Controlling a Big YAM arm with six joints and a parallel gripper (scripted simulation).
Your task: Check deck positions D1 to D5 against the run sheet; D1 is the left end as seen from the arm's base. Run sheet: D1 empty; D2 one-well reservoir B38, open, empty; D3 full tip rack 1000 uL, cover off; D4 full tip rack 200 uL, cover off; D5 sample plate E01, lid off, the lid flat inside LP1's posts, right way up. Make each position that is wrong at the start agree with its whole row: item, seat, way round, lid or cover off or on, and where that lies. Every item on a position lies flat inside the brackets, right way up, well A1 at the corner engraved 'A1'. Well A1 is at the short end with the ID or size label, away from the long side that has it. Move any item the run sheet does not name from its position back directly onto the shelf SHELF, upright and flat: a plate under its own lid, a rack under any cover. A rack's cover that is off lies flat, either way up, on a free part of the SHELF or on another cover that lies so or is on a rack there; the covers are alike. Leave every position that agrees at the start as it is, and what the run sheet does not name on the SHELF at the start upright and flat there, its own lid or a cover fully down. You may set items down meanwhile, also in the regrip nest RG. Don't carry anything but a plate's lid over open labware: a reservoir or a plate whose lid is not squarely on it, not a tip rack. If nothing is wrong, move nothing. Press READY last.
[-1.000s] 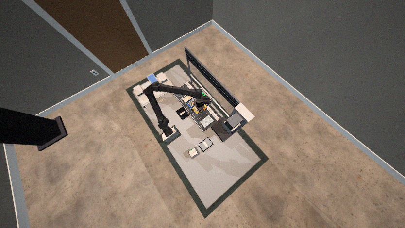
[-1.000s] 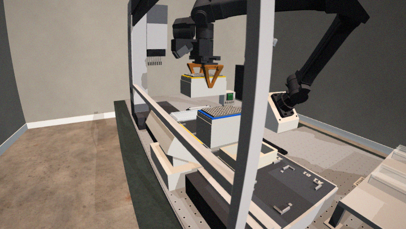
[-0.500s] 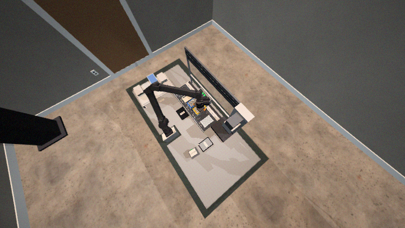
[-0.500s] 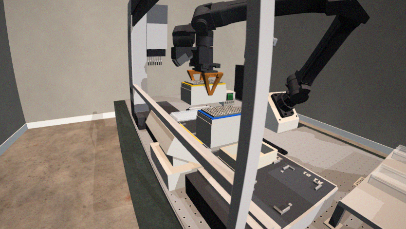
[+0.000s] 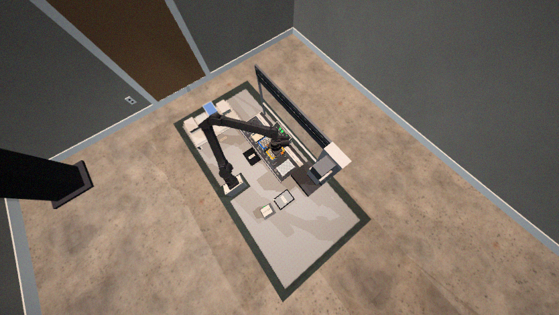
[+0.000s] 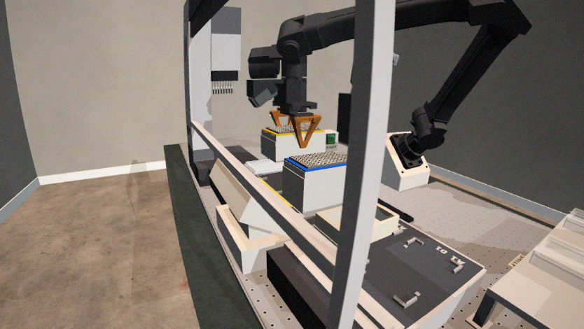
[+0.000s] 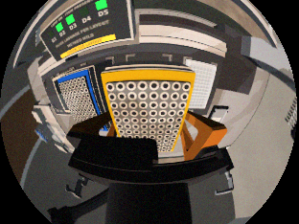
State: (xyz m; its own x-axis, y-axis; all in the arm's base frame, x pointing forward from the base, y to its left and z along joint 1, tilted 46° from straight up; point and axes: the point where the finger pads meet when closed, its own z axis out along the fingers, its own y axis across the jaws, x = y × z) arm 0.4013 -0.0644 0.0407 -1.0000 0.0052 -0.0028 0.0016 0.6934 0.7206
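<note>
Right now my hand is 12 cm to the right of the blue-rimmed tip rack and 4 cm above it. The rest, counted from my hand: white sample plate 12 cm to the right, 10 cm below; then frame bar 19 cm ahead, 7 cm to the left, 1 cm above; then yellow-rimmed tip rack 1 cm to the right, 1 cm behind, 1 cm above.
</note>
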